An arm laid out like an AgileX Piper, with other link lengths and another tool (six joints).
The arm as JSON. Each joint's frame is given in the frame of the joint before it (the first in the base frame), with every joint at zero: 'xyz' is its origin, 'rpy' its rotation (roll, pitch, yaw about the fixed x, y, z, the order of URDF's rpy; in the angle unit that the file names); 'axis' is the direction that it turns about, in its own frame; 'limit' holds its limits. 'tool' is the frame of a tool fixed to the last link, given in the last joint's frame.
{
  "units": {
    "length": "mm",
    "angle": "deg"
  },
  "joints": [
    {
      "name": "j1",
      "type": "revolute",
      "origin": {
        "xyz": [
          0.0,
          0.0,
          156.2
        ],
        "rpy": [
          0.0,
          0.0,
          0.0
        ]
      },
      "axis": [
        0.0,
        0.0,
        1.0
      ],
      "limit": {
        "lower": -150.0,
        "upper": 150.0
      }
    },
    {
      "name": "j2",
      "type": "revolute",
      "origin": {
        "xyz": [
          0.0,
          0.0,
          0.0
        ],
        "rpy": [
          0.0,
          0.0,
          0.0
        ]
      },
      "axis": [
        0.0,
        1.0,
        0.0
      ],
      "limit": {
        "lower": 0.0,
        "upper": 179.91
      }
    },
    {
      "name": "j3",
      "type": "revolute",
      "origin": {
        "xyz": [
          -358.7,
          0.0,
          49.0
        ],
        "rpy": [
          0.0,
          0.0,
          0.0
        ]
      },
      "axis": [
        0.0,
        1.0,
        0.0
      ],
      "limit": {
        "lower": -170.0,
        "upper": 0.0
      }
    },
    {
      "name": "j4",
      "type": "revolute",
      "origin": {
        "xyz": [
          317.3,
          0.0,
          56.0
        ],
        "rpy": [
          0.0,
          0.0,
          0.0
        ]
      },
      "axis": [
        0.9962,
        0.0,
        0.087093
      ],
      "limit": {
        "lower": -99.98,
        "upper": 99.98
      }
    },
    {
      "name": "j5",
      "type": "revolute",
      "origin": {
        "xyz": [
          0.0,
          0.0,
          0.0
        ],
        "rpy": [
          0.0,
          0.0,
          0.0
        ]
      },
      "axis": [
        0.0,
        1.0,
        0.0
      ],
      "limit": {
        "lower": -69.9,
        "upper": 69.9
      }
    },
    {
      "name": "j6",
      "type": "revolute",
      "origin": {
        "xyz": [
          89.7,
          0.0,
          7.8
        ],
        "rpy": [
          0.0,
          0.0,
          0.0
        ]
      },
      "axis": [
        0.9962,
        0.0,
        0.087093
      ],
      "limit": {
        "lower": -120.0,
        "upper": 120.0
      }
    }
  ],
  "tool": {
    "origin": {
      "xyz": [
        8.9,
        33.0,
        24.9
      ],
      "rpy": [
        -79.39,
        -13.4,
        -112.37
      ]
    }
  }
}
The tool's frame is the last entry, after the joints.
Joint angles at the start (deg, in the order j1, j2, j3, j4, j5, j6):
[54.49, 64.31, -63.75, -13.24, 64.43, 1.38]
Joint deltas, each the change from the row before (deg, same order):
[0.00, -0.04, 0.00, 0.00, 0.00, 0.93]
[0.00, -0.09, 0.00, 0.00, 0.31, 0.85]
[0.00, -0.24, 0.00, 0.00, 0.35, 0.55]
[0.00, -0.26, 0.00, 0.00, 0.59, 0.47]
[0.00, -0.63, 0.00, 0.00, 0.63, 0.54]
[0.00, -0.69, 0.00, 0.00, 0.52, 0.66]
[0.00, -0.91, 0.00, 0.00, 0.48, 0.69]
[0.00, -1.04, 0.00, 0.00, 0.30, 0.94]
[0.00, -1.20, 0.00, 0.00, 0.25, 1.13]
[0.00, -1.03, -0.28, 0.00, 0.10, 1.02]
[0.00, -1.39, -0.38, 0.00, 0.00, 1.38]
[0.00, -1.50, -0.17, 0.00, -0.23, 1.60]
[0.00, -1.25, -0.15, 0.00, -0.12, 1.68]
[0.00, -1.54, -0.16, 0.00, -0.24, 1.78]
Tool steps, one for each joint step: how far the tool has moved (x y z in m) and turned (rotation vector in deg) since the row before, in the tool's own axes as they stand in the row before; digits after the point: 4 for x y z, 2 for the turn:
[0.0006, -0.0003, -0.0001, -0.29, 0.01, 0.89]
[0.0005, 0.0004, -0.0003, -0.51, -0.04, 0.74]
[0.0008, 0.0010, -0.0013, -0.32, 0.00, 0.52]
[0.0007, 0.0015, -0.0013, -0.50, -0.05, 0.37]
[0.0018, 0.0026, -0.0036, -0.26, 0.05, 0.62]
[0.0021, 0.0026, -0.0039, -0.15, 0.09, 0.80]
[0.0028, 0.0032, -0.0052, 0.05, 0.15, 0.96]
[0.0034, 0.0032, -0.0060, 0.24, 0.21, 1.33]
[0.0041, 0.0036, -0.0069, 0.35, 0.24, 1.61]
[0.0047, 0.0020, -0.0072, 0.63, 0.27, 1.62]
[0.0065, 0.0025, -0.0098, 0.98, 0.34, 2.24]
[0.0064, 0.0029, -0.0096, 1.04, 0.30, 2.47]
[0.0056, 0.0023, -0.0080, 0.69, 0.21, 2.37]
[0.0069, 0.0028, -0.0098, 1.03, 0.20, 2.66]

